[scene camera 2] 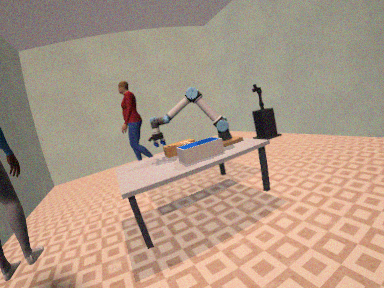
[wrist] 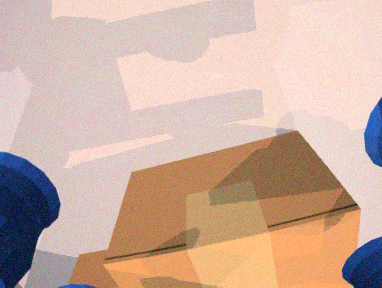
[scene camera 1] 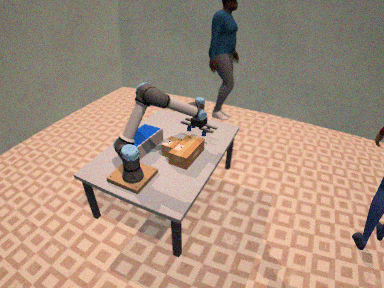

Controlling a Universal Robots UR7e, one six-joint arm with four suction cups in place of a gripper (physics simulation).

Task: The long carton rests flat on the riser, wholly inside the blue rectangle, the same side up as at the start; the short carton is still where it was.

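Where they show: hand, tool point: (scene camera 2: pixel 160 145) (wrist: pixel 220 239) (scene camera 1: pixel 198 131); arm's base, link origin: (scene camera 2: pixel 225 139) (scene camera 1: pixel 133 176).
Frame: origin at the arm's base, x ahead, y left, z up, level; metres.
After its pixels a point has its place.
The long carton (scene camera 1: pixel 189 150) @(x 0.413, y -0.204, z 0.069 m) (wrist: pixel 200 270) @(x 0.594, y -0.119, z 0.070 m), orange-brown with a label, lies flat on the table. The short carton (scene camera 1: pixel 165 148) @(x 0.362, y -0.015, z 0.045 m) (wrist: pixel 86 267) @(x 0.509, y 0.019, z -0.012 m) lies beside it, on the riser side; a corner of it shows at the lower left in the wrist view. In scene camera 2 the two cartons overlap and are partly behind the riser. The white riser (scene camera 1: pixel 151 145) @(x 0.377, y 0.144, z 0.008 m) (scene camera 2: pixel 200 154) @(x 0.403, y 0.347, z 0.009 m) has a blue rectangle (scene camera 1: pixel 147 131) @(x 0.434, y 0.230, z 0.087 m) (scene camera 2: pixel 202 143) @(x 0.349, y 0.295, z 0.083 m) on top, with no carton on it. My gripper (scene camera 1: pixel 196 130) @(x 0.656, y -0.136, z 0.103 m) (scene camera 2: pixel 159 143) @(x 0.656, y -0.136, z 0.103 m) is open, holding nothing, in the air above the far end of the long carton.
The grey table (scene camera 1: pixel 175 192) @(x 0.068, y -0.317, z -0.034 m) (scene camera 2: pixel 150 175) @(x 0.841, y 0.361, z -0.033 m) carries the arm's brown base plate (scene camera 1: pixel 114 178) @(x -0.097, y 0.092, z 0.002 m). A person in a blue top (scene camera 1: pixel 224 35) is beyond the table. A person in red (scene camera 2: pixel 130 107) and a black pedestal (scene camera 2: pixel 265 122) stand behind it in scene camera 2.
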